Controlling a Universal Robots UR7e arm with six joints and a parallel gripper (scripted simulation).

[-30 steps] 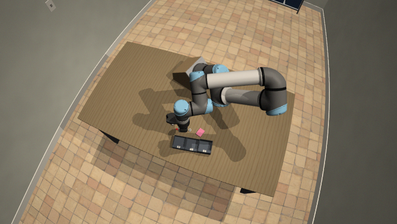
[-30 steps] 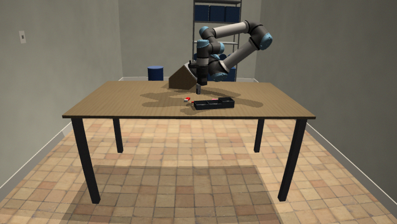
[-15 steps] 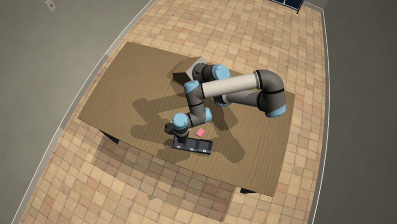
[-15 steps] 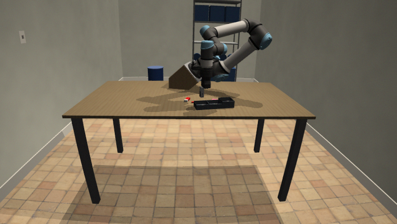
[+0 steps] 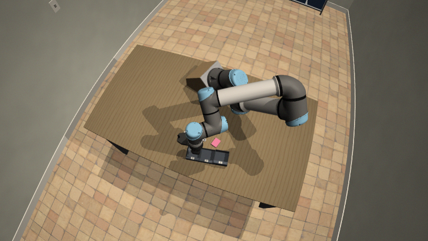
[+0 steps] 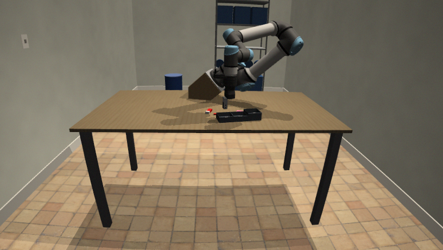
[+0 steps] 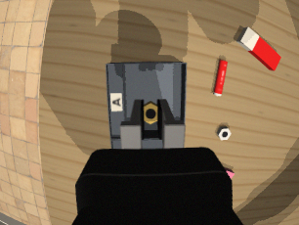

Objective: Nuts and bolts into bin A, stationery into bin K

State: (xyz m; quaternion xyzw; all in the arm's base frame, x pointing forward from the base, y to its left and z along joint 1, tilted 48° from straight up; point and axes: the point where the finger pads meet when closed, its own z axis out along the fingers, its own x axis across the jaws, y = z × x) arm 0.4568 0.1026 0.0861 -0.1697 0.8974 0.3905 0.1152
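My hand is 110 mm past the white nut, 10 mm to the right of it and 80 mm above it. Also, from my hand: brass nut: 20 mm below; then red cylinder: 70 mm behind, 60 mm to the right, 80 mm below; then three joined bins: 30 mm behind, 80 mm to the left, 60 mm below.
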